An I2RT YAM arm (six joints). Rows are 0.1 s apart.
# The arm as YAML. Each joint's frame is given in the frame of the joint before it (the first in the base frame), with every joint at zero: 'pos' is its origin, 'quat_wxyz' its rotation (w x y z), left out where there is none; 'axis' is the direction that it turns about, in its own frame. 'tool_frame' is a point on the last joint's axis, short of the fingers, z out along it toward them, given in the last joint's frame.
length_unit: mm
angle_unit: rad
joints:
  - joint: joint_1
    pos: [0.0, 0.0, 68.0]
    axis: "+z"
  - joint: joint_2
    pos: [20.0, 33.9, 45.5]
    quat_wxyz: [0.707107, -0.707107, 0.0, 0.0]
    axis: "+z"
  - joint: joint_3
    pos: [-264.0, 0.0, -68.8]
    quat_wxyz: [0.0, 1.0, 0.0, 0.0]
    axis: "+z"
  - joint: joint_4
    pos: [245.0, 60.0, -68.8]
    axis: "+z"
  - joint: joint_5
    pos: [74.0, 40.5, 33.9]
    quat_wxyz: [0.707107, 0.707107, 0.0, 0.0]
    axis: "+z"
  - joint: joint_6
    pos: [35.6, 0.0, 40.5]
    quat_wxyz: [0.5, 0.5, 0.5, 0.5]
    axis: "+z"
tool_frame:
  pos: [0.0, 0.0, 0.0]
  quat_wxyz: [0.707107, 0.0, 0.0, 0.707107]
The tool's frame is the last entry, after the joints.
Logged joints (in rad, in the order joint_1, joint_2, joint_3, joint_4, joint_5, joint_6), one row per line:
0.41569 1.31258 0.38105 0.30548 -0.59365 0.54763
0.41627 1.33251 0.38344 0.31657 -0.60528 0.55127
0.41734 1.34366 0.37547 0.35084 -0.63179 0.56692
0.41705 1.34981 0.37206 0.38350 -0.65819 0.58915
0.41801 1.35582 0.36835 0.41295 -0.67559 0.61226
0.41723 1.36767 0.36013 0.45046 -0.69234 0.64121
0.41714 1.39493 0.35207 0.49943 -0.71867 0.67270
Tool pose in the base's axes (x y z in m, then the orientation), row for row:
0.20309 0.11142 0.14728 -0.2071 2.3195 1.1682
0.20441 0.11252 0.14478 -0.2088 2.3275 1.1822
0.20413 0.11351 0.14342 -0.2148 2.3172 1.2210
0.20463 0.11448 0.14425 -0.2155 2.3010 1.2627
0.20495 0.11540 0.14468 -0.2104 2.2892 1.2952
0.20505 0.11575 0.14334 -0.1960 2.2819 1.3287
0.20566 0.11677 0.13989 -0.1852 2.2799 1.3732
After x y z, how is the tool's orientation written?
As a rotation vector, in radians.
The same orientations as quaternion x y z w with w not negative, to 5 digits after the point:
-0.07665 0.85848 0.43237 0.26494
-0.07702 0.85856 0.43609 0.25840
-0.07905 0.85282 0.44938 0.25398
-0.07920 0.84569 0.46408 0.25131
-0.07723 0.84029 0.47542 0.24885
-0.07178 0.83567 0.48659 0.24439
-0.06748 0.83070 0.50034 0.23462

